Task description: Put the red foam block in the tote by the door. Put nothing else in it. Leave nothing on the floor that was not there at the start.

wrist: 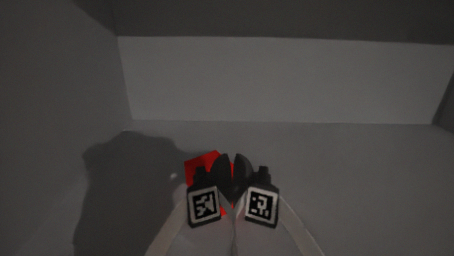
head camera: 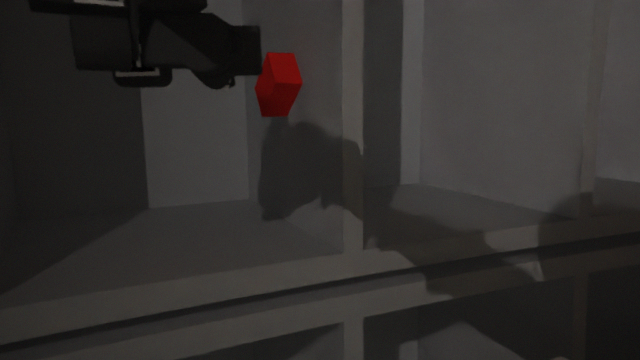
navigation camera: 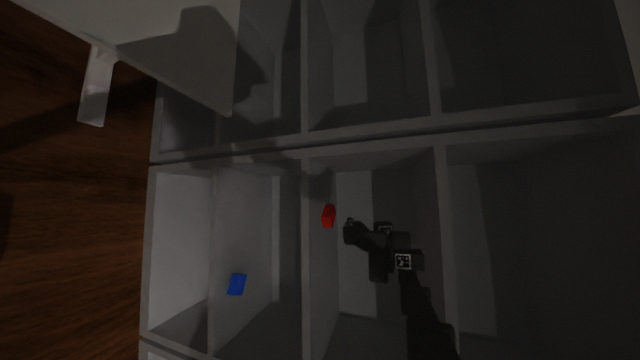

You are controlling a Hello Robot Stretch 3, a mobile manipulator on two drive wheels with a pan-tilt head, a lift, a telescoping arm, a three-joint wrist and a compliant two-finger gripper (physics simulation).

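Places are measured from the robot's base along level axes (x left, y back, z up), in millimetres.
Pixels of known places: gripper, between the fingertips: [navigation camera: 349, 224].
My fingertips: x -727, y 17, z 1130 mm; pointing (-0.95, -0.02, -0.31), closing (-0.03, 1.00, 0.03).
Ahead of a thing's pixels: the offset from my fingertips to its top centre. "*": to the spot under its first point. Level surfaces: height alone.
The red foam block {dy -24, dx -121, dz -94 mm} [head camera: 282, 82] [navigation camera: 328, 216] [wrist: 196, 169] lies in a compartment of a grey shelf unit [head camera: 353, 200] [navigation camera: 305, 280]. My gripper [head camera: 245, 62] [navigation camera: 349, 228] [wrist: 231, 171] is inside the same compartment, close to the block. In the wrist view its two fingertips are together in front of the block and hide part of it. The block shows on the left, below the tips and as a thin strip in the narrow gap; it is not gripped. The tote and the door do not show in these views.
A blue block {dy +317, dx -57, dz -551 mm} [navigation camera: 236, 284] lies in a neighbouring compartment. Upright and cross boards of the shelf unit surround the arm. A pale panel {dz -409 mm} [navigation camera: 165, 25] with a leg {* dy -606, dx +336, dz -1104 mm} [navigation camera: 96, 90] stands at the upper left, over the brown wooden floor {dz -1130 mm} [navigation camera: 75, 225].
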